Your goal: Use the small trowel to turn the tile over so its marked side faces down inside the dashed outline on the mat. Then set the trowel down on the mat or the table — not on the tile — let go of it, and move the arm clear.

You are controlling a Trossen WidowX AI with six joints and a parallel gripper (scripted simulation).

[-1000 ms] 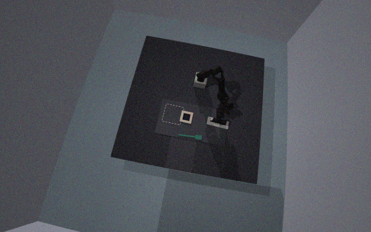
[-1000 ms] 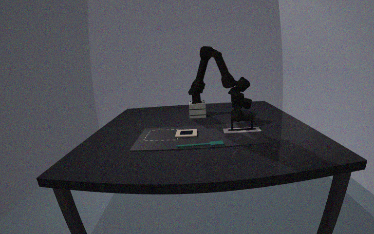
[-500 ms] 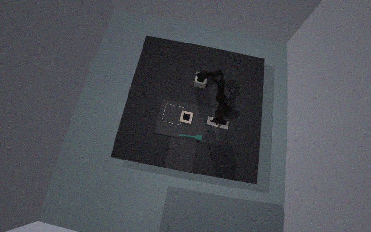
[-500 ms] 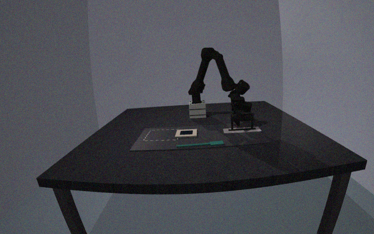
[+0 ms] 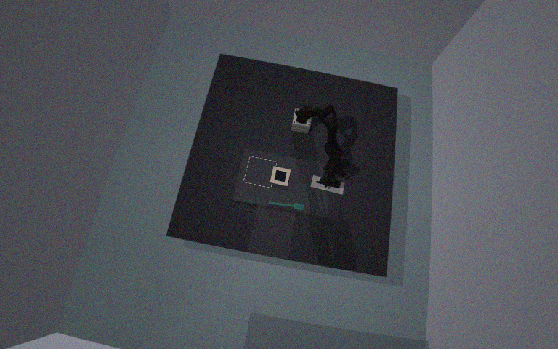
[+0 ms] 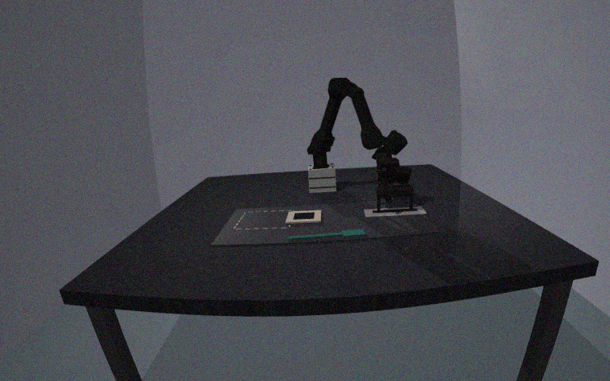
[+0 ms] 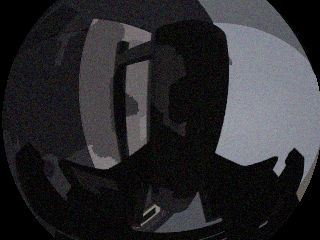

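My gripper tip is 3 cm short of the grey mat, 21 cm to the left of it and 7 cm above it. The rest, counted from my gripper tip: tile (28 cm to the right, 4 cm below); green trowel (16 cm ahead, 17 cm to the right, 4 cm below).
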